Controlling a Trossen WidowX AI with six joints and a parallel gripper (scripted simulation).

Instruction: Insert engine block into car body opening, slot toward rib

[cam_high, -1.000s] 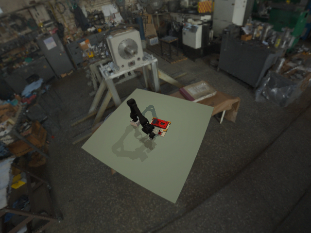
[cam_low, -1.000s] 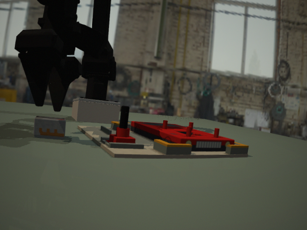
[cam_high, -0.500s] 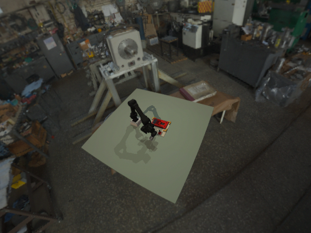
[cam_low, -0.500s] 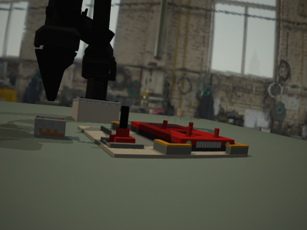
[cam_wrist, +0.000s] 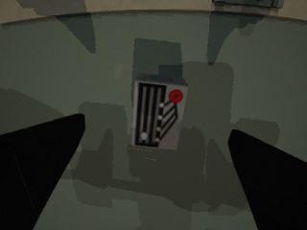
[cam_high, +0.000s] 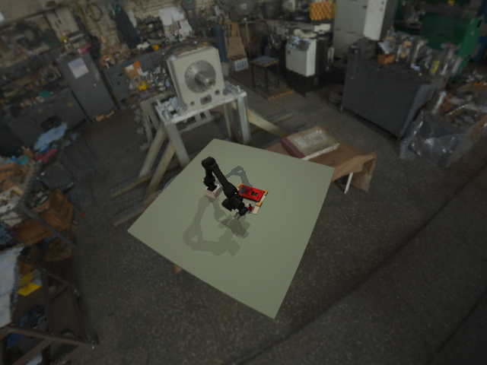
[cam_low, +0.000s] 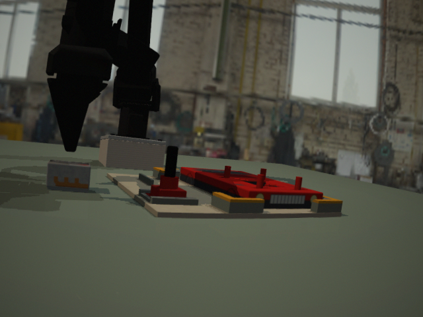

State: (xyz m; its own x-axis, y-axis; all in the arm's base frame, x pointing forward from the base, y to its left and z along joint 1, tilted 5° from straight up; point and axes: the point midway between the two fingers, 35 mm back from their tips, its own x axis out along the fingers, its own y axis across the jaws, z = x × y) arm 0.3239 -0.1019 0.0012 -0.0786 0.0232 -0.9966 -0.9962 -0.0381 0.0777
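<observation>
The engine block lies 3 cm below my gripper tip and 1 cm behind it. Round my gripper tip: black post: 11 cm to the left, 5 cm ahead, 1 cm below.
</observation>
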